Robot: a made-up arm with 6 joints. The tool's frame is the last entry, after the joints. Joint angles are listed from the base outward. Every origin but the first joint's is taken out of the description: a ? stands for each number. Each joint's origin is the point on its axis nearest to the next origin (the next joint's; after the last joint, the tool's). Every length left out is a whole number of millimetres.
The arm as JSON. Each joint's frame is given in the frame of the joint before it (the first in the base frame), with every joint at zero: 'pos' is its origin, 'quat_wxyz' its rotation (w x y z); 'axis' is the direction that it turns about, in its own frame. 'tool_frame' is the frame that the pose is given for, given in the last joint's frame.
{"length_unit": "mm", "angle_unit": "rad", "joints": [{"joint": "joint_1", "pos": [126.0, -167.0, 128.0], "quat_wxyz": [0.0, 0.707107, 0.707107, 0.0], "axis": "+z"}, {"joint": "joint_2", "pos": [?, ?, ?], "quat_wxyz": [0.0, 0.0, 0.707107, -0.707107], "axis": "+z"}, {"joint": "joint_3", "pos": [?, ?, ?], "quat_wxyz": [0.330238, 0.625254, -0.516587, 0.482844], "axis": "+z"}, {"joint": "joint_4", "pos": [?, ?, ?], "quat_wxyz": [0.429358, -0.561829, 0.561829, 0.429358], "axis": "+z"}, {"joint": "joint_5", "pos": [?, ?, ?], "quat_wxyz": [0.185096, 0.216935, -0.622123, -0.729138], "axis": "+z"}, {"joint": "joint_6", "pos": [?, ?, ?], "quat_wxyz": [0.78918, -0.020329, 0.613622, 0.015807], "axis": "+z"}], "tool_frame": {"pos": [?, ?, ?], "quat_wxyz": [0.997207, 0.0, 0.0, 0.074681]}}
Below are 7 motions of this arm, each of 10 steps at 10 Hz.
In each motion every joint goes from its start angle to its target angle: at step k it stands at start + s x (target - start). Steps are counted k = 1, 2, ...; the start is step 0. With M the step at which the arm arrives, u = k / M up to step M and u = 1 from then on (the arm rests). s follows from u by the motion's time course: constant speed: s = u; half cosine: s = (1 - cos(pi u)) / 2; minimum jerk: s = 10 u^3 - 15 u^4 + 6 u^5.
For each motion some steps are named. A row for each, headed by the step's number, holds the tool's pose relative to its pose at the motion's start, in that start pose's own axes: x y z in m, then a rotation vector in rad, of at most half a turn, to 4 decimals.
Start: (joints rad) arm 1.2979 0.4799 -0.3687 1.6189 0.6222 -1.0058
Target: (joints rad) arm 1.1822 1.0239 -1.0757 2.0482 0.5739 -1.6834
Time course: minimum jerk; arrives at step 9
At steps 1, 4, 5, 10:
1: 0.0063 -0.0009 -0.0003 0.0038 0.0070 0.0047
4: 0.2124 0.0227 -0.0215 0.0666 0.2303 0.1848
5: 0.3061 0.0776 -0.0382 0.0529 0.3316 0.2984
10: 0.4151 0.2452 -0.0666 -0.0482 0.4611 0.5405

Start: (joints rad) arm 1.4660 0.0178 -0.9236 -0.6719 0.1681 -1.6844
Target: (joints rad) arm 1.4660 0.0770 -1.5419 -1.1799 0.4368 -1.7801
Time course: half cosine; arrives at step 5
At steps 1, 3, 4, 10:
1: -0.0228 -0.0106 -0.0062 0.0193 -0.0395 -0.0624
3: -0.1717 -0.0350 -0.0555 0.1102 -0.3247 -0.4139
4: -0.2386 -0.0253 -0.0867 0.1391 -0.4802 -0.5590
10: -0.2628 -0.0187 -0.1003 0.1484 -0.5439 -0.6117

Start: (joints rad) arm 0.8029 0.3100 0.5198 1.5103 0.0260 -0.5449
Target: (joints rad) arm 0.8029 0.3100 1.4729 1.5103 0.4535 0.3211
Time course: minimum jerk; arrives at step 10
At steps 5, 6, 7, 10:
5: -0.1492 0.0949 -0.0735 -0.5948 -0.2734 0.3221
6: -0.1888 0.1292 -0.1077 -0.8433 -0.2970 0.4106
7: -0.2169 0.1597 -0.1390 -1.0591 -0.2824 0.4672
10: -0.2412 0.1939 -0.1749 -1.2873 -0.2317 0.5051

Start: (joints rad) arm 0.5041 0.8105 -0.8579 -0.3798 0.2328 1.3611
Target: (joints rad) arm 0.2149 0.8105 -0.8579 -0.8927 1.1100 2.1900
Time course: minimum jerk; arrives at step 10
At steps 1, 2, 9, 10:
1: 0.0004 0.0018 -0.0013 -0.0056 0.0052 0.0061
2: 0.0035 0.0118 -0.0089 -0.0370 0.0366 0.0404
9: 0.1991 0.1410 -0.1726 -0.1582 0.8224 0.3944
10: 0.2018 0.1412 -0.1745 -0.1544 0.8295 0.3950

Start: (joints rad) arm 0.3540 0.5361 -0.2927 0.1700 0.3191 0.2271
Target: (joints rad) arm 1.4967 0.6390 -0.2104 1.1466 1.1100 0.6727
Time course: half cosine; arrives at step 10
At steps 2, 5, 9, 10:
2: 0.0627 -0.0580 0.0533 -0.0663 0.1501 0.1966
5: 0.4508 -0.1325 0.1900 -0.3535 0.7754 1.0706
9: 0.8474 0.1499 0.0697 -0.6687 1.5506 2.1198
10: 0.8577 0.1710 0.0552 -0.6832 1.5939 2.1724

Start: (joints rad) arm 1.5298 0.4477 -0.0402 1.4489 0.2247 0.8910
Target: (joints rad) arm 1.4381 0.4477 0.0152 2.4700 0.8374 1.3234
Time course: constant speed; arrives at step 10
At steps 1, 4, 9, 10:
1: 0.0216 -0.0444 0.0376 0.0499 0.1019 0.0802
4: 0.1074 -0.1908 0.1168 0.2245 0.3805 0.3525
9: 0.2993 -0.4351 0.1164 0.5867 0.7375 0.8946
10: 0.3409 -0.4771 0.0961 0.6680 0.7902 1.0140

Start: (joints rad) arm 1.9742 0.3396 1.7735 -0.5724 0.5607 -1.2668
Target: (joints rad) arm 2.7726 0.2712 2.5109 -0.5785 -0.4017 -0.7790
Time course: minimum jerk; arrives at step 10
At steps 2, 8, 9, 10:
2: 0.0212 -0.0241 -0.0203 0.0981 0.0542 0.0545
8: 0.3956 0.0107 -0.5609 1.5365 0.5918 1.2109
9: 0.4133 0.0422 -0.5882 1.6081 0.6035 1.2926
10: 0.4162 0.0479 -0.5927 1.6204 0.6053 1.3069

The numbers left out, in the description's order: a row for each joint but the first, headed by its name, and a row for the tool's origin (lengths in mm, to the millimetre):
joint_2: 49.0 -40.0 0.0
joint_3: 53.0 -80.0 0.0
joint_4: -54.0 -166.0 0.0
joint_5: -388.0 163.0 0.0
joint_6: 110.0 29.0 0.0
tool: -152.0 27.0 0.0

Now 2 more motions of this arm.
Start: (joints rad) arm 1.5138 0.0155 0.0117 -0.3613 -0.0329 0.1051
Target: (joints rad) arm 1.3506 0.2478 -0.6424 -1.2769 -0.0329 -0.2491
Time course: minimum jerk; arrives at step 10
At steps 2, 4, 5, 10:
2: -0.0205 0.0241 -0.0191 0.0028 -0.0452 -0.0695
4: -0.0792 0.1533 -0.1083 -0.0041 -0.2417 -0.3824
5: -0.0850 0.2553 -0.1726 -0.0286 -0.3746 -0.6009
10: 0.0396 0.5071 -0.3434 -0.1856 -0.7192 -1.1649

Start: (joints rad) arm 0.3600 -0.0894 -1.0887 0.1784 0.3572 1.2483
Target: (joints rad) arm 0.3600 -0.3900 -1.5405 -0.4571 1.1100 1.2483
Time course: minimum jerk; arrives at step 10
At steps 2, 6, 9, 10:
2: 0.0117 0.0281 -0.0086 -0.0390 0.0297 -0.0285
6: 0.2263 0.2719 -0.1436 -0.3650 0.4078 -0.4254
9: 0.3769 0.3275 -0.2306 -0.4437 0.6192 -0.6738
10: 0.3813 0.3282 -0.2331 -0.4449 0.6252 -0.6811

